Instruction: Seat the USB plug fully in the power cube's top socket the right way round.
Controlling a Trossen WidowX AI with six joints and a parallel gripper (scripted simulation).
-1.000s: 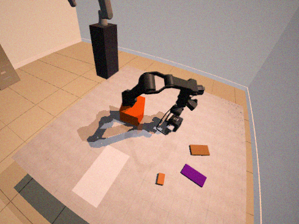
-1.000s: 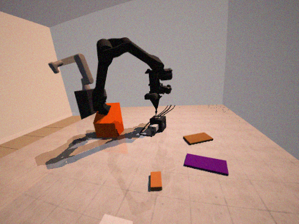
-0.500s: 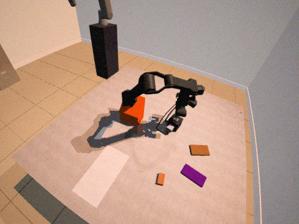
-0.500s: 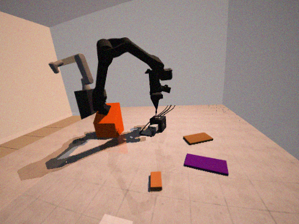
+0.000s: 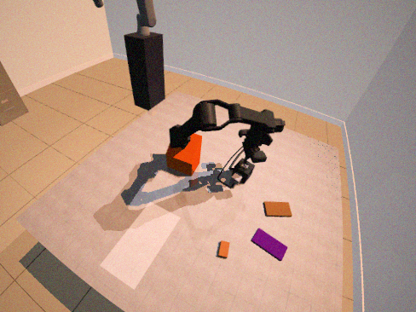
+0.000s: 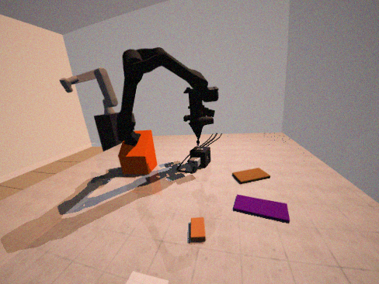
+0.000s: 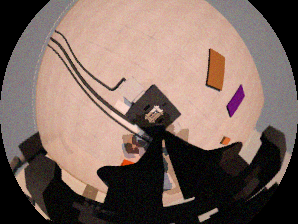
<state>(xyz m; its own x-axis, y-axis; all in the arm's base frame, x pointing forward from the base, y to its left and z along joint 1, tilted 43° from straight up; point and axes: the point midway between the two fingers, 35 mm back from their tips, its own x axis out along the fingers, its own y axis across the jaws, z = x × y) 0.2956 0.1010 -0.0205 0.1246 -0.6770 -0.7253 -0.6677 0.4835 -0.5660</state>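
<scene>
Right now the USB plug is 2 cm below my gripper tip. Round my gripper tip: purple flat plate (26 cm to the right, 24 cm ahead, 13 cm below); then orange flat plate (23 cm ahead, 13 cm below, 8 cm to the right); then orange block (37 cm to the right, 13 cm below, 9 cm ahead).
</scene>
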